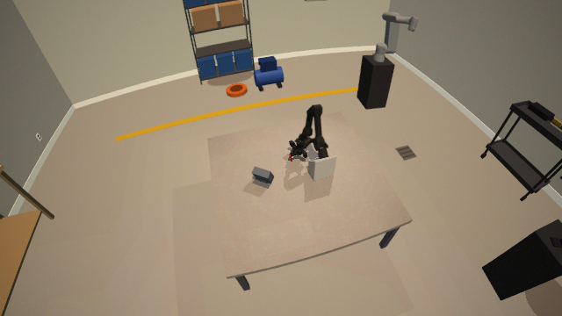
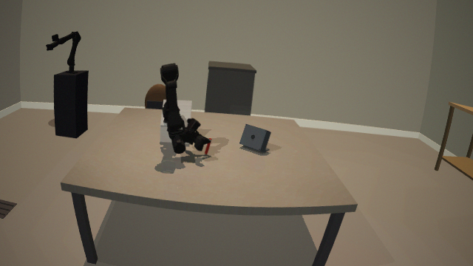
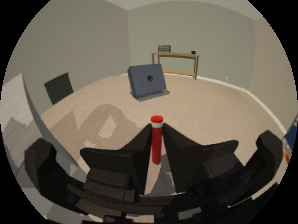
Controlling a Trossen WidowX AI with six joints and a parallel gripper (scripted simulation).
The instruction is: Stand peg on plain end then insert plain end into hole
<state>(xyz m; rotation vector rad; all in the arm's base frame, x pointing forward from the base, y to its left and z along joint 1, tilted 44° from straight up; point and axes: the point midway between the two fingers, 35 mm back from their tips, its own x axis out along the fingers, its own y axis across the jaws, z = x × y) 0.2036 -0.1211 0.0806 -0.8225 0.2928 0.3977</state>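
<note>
The red peg lies 10 mm below my gripper tip. Also, from my gripper tip: dark sloped panel 230 mm ahead, 140 mm to the left, 10 mm below.
</note>
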